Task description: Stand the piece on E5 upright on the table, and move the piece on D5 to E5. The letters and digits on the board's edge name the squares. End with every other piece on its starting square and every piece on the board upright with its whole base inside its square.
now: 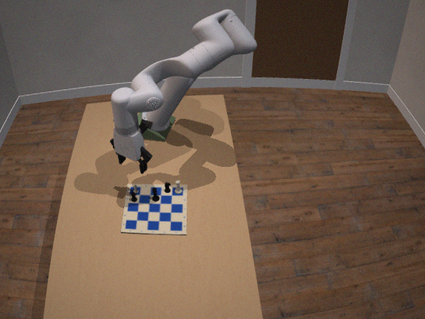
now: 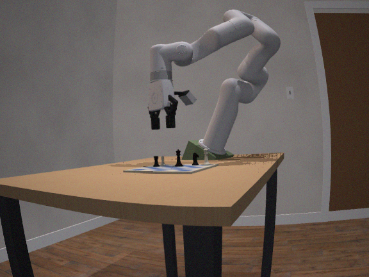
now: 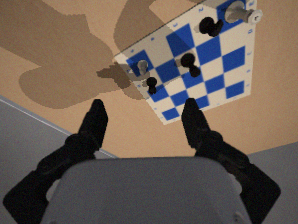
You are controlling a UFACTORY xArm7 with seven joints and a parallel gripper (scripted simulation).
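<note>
My gripper is now 120 mm above the white pawn. Also, from my hand: chessboard: 70 mm ahead, 80 mm to the left, 130 mm below; black knight: 10 mm behind, 110 mm to the left, 110 mm below; black pawn: 40 mm ahead, 110 mm below.
</note>
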